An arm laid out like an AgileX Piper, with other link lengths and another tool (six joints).
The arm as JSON. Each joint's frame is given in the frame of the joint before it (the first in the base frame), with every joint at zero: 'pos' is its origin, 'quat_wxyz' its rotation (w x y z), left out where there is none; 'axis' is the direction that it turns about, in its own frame. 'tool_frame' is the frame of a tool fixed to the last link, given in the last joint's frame.
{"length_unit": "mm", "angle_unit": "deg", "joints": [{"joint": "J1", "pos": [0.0, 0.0, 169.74], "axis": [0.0, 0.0, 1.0]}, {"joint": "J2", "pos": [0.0, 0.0, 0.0], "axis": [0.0, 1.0, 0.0]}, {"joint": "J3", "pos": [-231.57, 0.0, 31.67], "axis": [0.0, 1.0, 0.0]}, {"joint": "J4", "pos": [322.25, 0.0, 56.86], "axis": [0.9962, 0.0, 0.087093]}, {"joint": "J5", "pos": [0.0, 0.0, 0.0], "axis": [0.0, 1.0, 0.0]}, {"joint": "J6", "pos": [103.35, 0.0, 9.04], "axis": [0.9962, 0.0, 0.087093]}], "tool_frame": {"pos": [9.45, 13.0, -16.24], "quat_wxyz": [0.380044, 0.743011, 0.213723, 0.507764]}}
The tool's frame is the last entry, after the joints.
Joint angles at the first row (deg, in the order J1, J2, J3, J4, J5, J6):
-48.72, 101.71, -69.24, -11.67, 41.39, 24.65
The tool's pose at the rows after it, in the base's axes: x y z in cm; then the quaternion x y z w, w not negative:
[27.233 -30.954 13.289 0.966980 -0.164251 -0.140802 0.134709]
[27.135 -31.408 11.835 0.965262 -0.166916 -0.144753 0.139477]
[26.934 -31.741 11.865 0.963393 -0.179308 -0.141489 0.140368]
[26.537 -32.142 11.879 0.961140 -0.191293 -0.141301 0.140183]
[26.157 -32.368 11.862 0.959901 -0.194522 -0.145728 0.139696]
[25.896 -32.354 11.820 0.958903 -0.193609 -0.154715 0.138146]
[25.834 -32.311 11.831 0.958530 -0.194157 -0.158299 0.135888]
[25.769 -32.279 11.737 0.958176 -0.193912 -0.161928 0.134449]
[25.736 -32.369 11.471 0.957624 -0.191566 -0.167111 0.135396]
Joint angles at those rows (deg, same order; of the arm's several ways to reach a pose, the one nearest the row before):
-48.84, 104.95, -69.24, -12.75, 39.85, 26.39
-49.16, 107.14, -69.29, -14.48, 37.80, 27.81
-49.65, 107.15, -69.29, -14.92, 37.35, 29.09
-50.38, 107.14, -69.29, -15.35, 37.22, 30.07
-50.91, 107.15, -69.29, -15.65, 37.58, 30.09
-51.04, 107.15, -69.29, -16.12, 38.52, 30.09
-51.04, 107.14, -69.35, -16.12, 39.07, 30.13
-51.04, 107.27, -69.36, -16.25, 39.41, 30.19
-51.04, 107.84, -69.64, -16.81, 39.57, 30.28

